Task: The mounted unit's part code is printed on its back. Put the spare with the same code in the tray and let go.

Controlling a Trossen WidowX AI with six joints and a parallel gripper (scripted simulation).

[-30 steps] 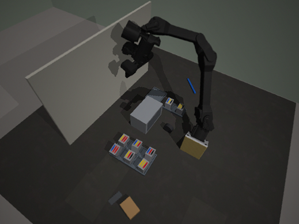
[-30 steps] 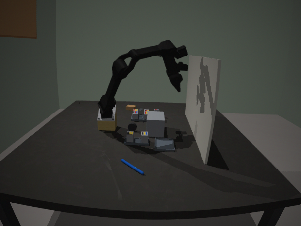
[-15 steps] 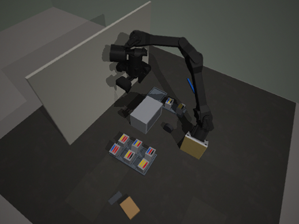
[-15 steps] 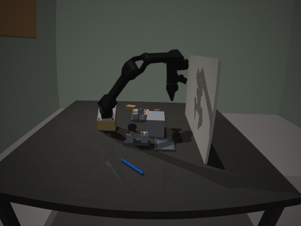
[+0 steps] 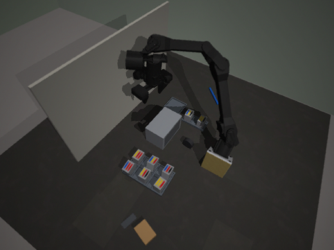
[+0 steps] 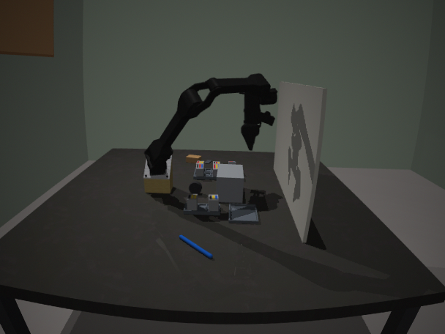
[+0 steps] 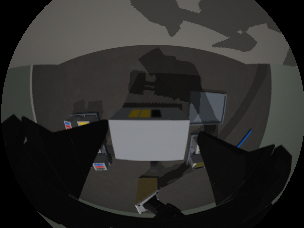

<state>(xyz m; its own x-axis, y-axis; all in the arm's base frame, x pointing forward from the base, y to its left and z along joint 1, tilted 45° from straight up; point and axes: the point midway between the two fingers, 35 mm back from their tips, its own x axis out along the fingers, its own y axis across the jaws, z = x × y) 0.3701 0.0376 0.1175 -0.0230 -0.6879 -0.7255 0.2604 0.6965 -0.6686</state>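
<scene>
My gripper tip is 22 cm past the grey spare, 12 cm to the left of it and 16 cm above it. Round my gripper tip: grey wall panel (15 cm ahead, 1 cm to the right, 2 cm above); then grey mounted unit (7 cm behind, 3 cm to the left, 15 cm below); then dark tray (5 cm behind, 16 cm to the right, 20 cm below).
</scene>
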